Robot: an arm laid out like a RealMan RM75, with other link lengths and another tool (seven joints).
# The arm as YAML. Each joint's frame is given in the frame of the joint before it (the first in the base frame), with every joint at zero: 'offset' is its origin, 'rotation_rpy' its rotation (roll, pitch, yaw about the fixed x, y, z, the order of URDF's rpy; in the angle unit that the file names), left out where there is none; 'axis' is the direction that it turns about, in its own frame. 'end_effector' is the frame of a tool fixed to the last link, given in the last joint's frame.
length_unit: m
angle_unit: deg
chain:
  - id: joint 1
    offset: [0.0, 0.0, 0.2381]
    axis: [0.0, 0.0, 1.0]
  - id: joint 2
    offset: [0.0, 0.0, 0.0]
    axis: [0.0, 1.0, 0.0]
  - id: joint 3
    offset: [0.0, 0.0, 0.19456]
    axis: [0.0, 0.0, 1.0]
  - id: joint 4
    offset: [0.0, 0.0, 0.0]
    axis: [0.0, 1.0, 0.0]
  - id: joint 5
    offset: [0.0, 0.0, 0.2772]
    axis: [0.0, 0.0, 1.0]
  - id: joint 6
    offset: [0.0, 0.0, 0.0]
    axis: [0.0, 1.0, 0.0]
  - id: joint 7
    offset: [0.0, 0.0, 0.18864]
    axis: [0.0, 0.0, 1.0]
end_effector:
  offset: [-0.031, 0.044, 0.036]
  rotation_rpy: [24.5, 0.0, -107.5]
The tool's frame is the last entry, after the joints.
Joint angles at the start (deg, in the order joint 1, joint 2, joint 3, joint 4, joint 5, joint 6, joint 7): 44.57, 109.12, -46.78, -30.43, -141.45, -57.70, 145.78
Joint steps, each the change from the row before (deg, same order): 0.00, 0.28, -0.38, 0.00, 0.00, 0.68, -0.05; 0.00, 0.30, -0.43, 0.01, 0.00, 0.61, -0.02; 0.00, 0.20, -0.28, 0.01, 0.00, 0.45, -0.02; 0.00, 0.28, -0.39, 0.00, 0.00, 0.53, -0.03; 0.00, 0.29, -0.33, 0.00, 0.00, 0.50, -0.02; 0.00, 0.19, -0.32, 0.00, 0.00, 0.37, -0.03; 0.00, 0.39, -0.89, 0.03, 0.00, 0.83, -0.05; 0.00, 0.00, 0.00, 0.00, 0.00, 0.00, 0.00; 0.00, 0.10, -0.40, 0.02, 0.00, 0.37, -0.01
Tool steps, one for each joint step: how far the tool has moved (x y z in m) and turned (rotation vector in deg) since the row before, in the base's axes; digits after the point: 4 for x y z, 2 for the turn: -0.0002, 0.0007, -0.0023, 0.15, -0.35, 0.23; -0.0003, 0.0003, -0.0029, 0.04, -0.32, 0.21; -0.0002, 0.0003, -0.0018, 0.07, -0.23, 0.15; -0.0004, 0.0002, -0.0027, 0.02, -0.28, 0.21; -0.0005, 0.0002, -0.0026, 0.03, -0.22, 0.18; -0.0003, 0.0001, -0.0020, -0.02, -0.23, 0.18; -0.0006, -0.0001, -0.0047, -0.14, -0.64, 0.43; 0.0000, 0.0000, 0.0000, 0.00, 0.00, 0.00; 0.0000, 0.0002, -0.0014, -0.01, -0.33, 0.18
